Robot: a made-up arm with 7 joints.
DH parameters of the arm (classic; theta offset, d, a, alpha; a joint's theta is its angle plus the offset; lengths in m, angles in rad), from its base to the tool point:
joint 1: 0 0.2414 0 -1.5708
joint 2: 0 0 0 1.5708
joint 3: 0 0.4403 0.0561 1.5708
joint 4: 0 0 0.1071 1.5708
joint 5: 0 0.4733 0 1.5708
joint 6: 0 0 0.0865 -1.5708
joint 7: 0 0.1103 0 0
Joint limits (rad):
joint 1: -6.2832..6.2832
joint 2: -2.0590..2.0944
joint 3: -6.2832..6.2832
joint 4: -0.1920..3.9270
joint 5: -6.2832..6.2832
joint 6: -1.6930..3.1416
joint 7: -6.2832..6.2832
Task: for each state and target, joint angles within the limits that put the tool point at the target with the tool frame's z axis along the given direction. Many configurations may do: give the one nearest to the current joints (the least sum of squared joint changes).
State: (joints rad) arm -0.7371 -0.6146 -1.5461 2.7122 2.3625 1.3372 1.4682
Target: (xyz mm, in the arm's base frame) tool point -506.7 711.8 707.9 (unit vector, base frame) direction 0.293 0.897 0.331
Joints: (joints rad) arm -0.5941 -0.9454 -1.2279 3.6033 2.4954 0.7599 1.4682
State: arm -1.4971 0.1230 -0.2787 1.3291 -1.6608 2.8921 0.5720
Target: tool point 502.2 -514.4 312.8 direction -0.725 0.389 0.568
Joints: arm -0.7092 0.8617 0.0725 1.7771 -1.2361 3.0277 0.5720
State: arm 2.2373 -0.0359 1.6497 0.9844 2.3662 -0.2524 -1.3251
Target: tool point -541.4 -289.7 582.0 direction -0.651 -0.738 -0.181
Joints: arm 2.0309 0.3555 1.8850 1.2775 2.3944 -0.0142 -1.3251
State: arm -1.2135 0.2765 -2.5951 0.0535 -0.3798 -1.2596 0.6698
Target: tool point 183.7 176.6 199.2 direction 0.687 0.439 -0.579
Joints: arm -1.9676 -0.0690 -3.3691 -0.0882 0.3352 -1.0935 0.6698
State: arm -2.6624 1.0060 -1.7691 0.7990 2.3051 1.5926 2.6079
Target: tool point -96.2 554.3 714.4 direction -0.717 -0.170 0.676
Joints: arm -2.8619 0.3098 -2.0462 1.1220 2.5626 2.1569 2.6079
